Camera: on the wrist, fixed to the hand. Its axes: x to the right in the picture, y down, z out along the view.
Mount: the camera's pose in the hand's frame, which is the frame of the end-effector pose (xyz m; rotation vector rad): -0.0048 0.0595 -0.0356 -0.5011 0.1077 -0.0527
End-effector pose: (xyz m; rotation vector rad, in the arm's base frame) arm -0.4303 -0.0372 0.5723 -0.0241 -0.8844 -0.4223
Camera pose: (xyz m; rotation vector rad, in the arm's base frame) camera -0.3846 0.0122 0.5550 -0.4353 -0.6568 -0.6802
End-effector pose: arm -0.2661 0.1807 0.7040 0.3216 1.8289 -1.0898
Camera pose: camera -0.2479 0.2438 0.6812 0.0344 2.1416 -0.6233
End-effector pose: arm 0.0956 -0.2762 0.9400 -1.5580 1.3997 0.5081
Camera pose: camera 0.0294 -0.2975 0.9387 -2.0403 1.3718 0.7965
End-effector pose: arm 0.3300 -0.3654 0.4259 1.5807 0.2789 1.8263
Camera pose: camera 0.2755 -0.4024 0.4480 1.1197 -0.0873 1.7681
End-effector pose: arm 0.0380 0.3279 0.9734 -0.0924 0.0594 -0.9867
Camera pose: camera 0.0815 0.3627 0.9318 -0.5021 0.4049 -1.0114
